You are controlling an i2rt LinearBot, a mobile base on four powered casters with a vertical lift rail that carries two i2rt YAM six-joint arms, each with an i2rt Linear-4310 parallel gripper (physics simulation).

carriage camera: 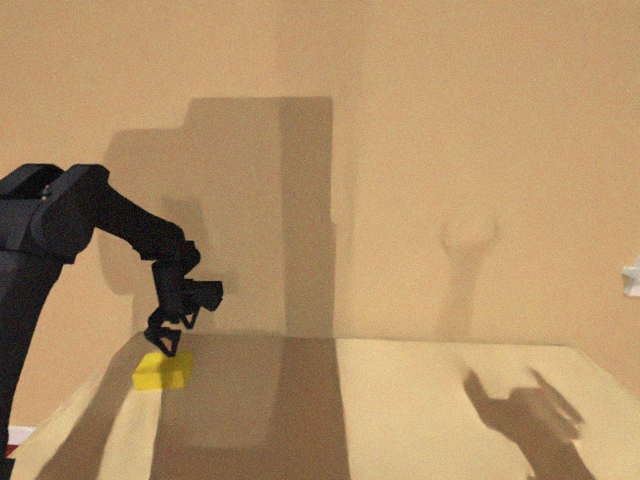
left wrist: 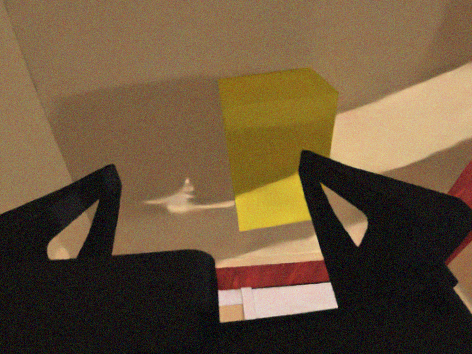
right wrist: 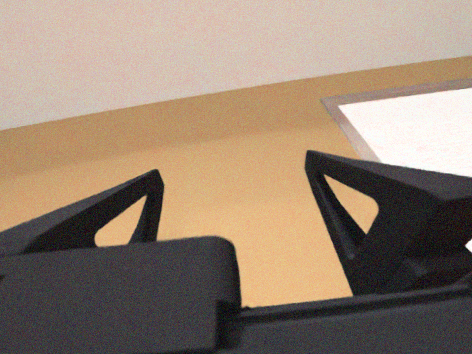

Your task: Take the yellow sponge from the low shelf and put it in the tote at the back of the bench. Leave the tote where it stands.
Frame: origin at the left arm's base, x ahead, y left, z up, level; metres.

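Seen in the pictures: left gripper, between the fingertips: (carriage camera: 181,341) (left wrist: 210,167); right gripper, between the fingertips: (right wrist: 232,168).
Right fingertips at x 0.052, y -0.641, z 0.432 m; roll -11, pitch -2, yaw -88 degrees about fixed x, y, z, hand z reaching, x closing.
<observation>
A point is followed by its place in that frame.
The yellow sponge (carriage camera: 160,376) {x 0.335, y 0.024, z -0.055 m} (left wrist: 280,140) {x 0.369, y 0.010, z -0.045 m} lies on the tan shelf surface (carriage camera: 408,444) {x 0.243, y -0.481, z -0.090 m}, at the lower left in the carriage view and right of centre in the left wrist view. My left gripper (carriage camera: 180,342) {x 0.410, y 0.015, z -0.028 m} (left wrist: 210,167) {x 0.410, y 0.015, z -0.028 m} is open and empty above the sponge. In the left wrist view its right fingertip overlaps the sponge's lower right side, and the sponge is off-centre between the fingers. Whether that finger touches the sponge I cannot tell. My right gripper (right wrist: 232,168) {x 0.052, y -0.641, z 0.432 m} is open and empty, facing a tan wall. The tote does not show in these views.
A tan wall (carriage camera: 439,103) {x 0.565, y -0.565, z 0.506 m} stands behind the shelf surface. A small white object (carriage camera: 631,281) {x 0.551, y -1.118, z 0.094 m} shows at the right edge of the carriage view. A red strip (left wrist: 272,275) and a white piece (left wrist: 295,300) {x -0.114, y 1.432, z -0.598 m} lie beyond the shelf edge. A grey-framed white panel (right wrist: 425,130) {x 0.550, y -1.459, z 1.016 m} shows at the right.
</observation>
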